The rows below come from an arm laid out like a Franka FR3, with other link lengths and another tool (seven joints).
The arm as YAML. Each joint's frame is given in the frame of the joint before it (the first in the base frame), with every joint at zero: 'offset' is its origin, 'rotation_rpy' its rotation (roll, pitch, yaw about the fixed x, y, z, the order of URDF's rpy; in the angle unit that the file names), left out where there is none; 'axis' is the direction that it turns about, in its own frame. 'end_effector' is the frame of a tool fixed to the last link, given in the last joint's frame.
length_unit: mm
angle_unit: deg
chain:
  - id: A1
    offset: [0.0, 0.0, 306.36]
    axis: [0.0, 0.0, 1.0]
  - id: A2
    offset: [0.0, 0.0, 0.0]
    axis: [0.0, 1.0, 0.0]
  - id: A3
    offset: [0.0, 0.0, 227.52]
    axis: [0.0, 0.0, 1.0]
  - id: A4
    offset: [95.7, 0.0, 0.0]
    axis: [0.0, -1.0, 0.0]
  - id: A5
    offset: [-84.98, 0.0, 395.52]
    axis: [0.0, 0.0, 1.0]
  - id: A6
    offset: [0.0, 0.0, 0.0]
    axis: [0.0, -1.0, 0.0]
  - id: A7
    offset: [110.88, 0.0, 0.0]
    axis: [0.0, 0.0, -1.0]
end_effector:
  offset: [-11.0, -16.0, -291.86]
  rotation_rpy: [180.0, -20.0, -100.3]
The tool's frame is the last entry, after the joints.
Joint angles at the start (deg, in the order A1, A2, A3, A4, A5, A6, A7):
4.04, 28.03, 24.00, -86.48, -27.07, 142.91, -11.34
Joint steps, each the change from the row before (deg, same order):
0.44, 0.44, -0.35, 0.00, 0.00, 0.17, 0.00
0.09, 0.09, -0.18, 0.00, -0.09, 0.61, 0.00
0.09, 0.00, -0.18, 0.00, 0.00, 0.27, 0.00
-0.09, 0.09, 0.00, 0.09, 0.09, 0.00, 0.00
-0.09, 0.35, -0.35, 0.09, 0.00, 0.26, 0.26
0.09, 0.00, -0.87, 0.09, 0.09, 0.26, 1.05
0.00, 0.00, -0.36, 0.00, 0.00, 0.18, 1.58
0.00, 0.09, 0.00, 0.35, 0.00, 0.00, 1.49
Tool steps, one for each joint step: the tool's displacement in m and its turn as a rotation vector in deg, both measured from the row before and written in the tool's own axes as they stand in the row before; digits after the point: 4 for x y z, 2 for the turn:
-0.0051, 0.0025, 0.0032, -0.17, -0.20, -0.24
0.0006, -0.0018, 0.0005, 0.46, 0.10, 0.11
0.0010, -0.0008, 0.0003, 0.19, 0.10, 0.08
0.0010, 0.0004, 0.0009, -0.08, -0.03, 0.16
0.0029, 0.0033, 0.0050, -0.31, 0.15, 0.47
0.0086, 0.0029, 0.0045, -0.54, 0.60, 1.38
0.0037, 0.0016, 0.0021, -0.58, 0.27, 1.65
0.0016, -0.0019, -0.0008, -0.32, 0.07, 1.57

